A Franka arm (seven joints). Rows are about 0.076 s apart.
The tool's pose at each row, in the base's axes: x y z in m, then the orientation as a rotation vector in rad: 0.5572 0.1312 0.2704 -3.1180 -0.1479 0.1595; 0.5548 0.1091 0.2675 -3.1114 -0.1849 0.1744; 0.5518 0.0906 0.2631 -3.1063 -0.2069 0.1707; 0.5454 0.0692 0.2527 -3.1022 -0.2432 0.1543; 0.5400 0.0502 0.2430 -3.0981 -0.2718 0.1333; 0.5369 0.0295 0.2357 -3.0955 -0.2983 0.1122; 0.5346 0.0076 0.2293 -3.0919 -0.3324 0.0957
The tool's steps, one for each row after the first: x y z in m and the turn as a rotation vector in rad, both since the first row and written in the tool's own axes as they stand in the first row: -0.0042 0.0218 0.0029 0.0031 -0.0097 -0.0240; -0.0085 0.0401 0.0074 0.0061 -0.0075 -0.0384; -0.0158 0.0610 0.0181 0.0068 0.0028 -0.0620; -0.0220 0.0796 0.0281 0.0079 0.0161 -0.0808; -0.0263 0.1001 0.0355 0.0074 0.0295 -0.0981; -0.0300 0.1218 0.0418 0.0064 0.0398 -0.1202
